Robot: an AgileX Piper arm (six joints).
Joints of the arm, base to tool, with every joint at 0 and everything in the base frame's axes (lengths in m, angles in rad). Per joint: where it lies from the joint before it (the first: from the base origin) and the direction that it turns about. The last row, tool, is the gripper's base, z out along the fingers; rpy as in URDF.
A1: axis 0 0 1 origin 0.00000 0.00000 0.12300
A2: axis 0 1 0 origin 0.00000 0.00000 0.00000
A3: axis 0 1 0 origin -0.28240 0.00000 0.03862
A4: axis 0.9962 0 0.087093 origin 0.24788 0.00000 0.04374
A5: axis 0 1 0 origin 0.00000 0.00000 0.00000
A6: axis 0.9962 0 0.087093 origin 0.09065 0.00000 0.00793
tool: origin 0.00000 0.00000 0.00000 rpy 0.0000 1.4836 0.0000
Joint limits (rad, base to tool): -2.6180..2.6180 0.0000..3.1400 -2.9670..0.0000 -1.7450..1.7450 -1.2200..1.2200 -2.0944..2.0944
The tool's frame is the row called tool.
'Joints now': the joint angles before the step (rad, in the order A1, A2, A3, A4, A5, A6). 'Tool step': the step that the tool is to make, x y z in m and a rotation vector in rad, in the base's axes. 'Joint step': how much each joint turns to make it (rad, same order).
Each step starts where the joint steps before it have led.
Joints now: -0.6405 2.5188 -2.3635 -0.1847 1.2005 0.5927
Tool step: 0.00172 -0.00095 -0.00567 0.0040 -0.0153 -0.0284
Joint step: 0.0000 0.0114 0.0000 0.0022 -0.0159 0.0332
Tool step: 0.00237 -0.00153 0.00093 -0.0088 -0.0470 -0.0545
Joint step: 0.0000 0.0000 0.0000 -0.0001 -0.0327 0.0647
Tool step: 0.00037 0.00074 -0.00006 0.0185 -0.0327 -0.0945
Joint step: 0.0015 0.0000 0.0000 0.0000 0.0019 0.1031
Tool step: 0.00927 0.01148 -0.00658 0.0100 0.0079 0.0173
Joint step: 0.0275 0.0122 0.0000 0.0001 0.0018 0.0106
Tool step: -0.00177 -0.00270 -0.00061 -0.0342 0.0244 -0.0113
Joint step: 0.0013 0.0026 0.0001 -0.0479 0.0012 0.0181
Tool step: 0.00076 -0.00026 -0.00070 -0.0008 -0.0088 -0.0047
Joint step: 0.0000 0.0017 -0.0001 0.0020 -0.0080 0.0068
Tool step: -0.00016 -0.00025 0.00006 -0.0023 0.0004 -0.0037
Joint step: 0.0000 0.0000 0.0001 -0.0035 -0.0001 0.0044
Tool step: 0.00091 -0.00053 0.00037 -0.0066 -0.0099 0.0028
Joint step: 0.0000 0.0000 -0.0001 0.0000 -0.0122 -0.0001
